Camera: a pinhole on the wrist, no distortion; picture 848 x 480 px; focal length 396.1 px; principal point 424.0 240.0 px. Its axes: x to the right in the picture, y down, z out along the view. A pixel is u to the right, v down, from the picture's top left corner.
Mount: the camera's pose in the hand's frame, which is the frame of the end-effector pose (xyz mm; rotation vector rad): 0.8 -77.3 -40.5 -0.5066 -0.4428 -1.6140
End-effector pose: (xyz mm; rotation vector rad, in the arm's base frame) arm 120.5 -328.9 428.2 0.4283 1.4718 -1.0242
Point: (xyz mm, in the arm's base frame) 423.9 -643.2 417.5
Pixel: 543.5 259.1
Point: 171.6 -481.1 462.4
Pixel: 631.0 236.2
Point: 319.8 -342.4 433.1
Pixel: 300.9 141.9
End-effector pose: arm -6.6 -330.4 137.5 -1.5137 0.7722 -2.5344
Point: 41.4 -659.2 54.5
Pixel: 177.0 211.6
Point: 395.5 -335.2 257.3
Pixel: 777.2 109.7
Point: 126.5 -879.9 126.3
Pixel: 259.8 268.7
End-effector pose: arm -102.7 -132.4 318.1 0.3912 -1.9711 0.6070
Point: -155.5 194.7 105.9
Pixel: outside the picture
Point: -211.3 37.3 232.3
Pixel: 29.3 124.6
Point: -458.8 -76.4 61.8
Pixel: 351.6 153.6
